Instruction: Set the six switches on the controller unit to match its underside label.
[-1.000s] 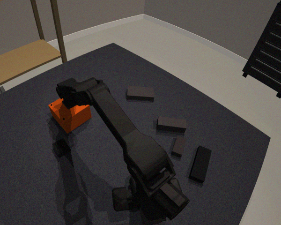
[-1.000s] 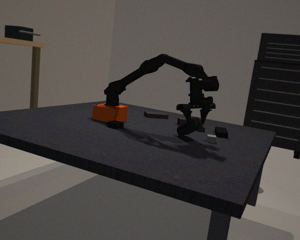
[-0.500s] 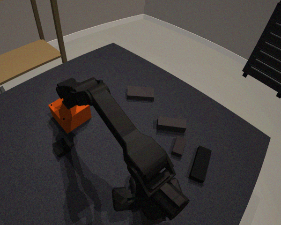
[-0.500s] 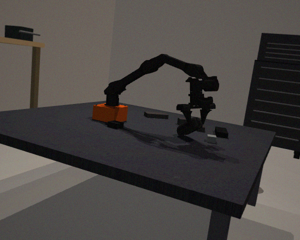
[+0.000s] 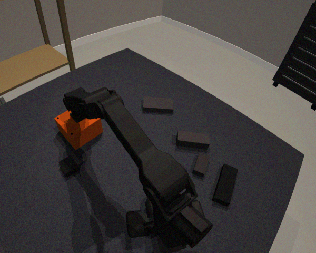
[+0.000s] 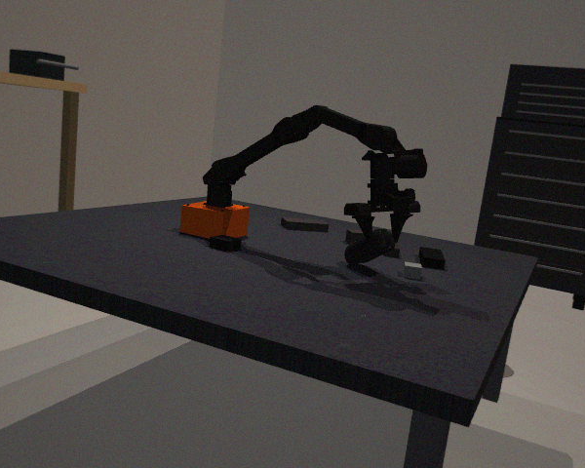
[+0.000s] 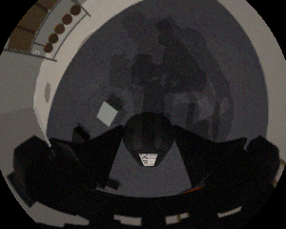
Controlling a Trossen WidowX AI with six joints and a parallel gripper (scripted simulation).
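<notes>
Now: the light grey cube 80 mm to the left of my gripper tip, 70 mm below it and 60 mm ahead of it. From my gripper tip the other things lie so: long black block (300 mm to the left, 70 mm below, 50 mm ahead); then black cube (400 mm behind, 80 mm to the right, 70 mm below).
</notes>
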